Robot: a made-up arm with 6 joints.
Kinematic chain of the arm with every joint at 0, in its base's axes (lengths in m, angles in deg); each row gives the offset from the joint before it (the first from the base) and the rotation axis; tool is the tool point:
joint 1: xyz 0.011 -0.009 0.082 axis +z
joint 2: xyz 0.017 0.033 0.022 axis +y
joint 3: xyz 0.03 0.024 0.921 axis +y
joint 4: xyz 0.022 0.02 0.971 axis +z
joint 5: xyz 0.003 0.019 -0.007 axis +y
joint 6: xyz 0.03 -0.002 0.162 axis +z
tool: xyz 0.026 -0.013 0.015
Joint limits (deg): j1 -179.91..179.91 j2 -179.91..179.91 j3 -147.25..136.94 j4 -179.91..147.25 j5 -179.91..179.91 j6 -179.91..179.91
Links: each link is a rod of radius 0.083 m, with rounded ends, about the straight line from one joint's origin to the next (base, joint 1, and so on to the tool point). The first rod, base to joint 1, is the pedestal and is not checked.
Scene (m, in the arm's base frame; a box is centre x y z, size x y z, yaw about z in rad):
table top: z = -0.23
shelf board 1: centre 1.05 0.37 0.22 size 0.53 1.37 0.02 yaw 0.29
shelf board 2: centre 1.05 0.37 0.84 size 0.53 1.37 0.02 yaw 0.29
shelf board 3: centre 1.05 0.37 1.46 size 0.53 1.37 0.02 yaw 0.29
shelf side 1: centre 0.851 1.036 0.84 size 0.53 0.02 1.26 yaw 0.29
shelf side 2: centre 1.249 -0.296 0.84 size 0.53 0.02 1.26 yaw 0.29
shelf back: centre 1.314 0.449 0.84 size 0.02 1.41 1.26 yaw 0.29
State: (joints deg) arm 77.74 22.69 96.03 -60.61 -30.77 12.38
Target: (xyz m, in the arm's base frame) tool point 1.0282 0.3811 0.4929
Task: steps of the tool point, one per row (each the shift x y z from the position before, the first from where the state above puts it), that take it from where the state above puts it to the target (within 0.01 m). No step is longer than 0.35 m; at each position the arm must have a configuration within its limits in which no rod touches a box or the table.
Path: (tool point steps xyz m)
1: 0.0733 -0.0701 0.2795
2: 0.0504 -0.1293 0.2694
3: 0.0162 -0.1829 0.2482
4: -0.0271 -0.2282 0.2154
5: -0.0769 -0.2615 0.1703
6: 0.1096 0.0335 -0.1481
7: 0.1064 -0.0038 -0.1659
8: 0.0897 -0.0392 -0.1811
9: 0.0593 -0.0686 -0.1914
10: 0.0187 -0.0882 -0.1947
11: -0.0283 -0.0945 -0.1896
12: 0.1443 0.0512 0.0286
13: 0.1488 0.0448 0.0005
14: 0.1477 0.0354 -0.0292

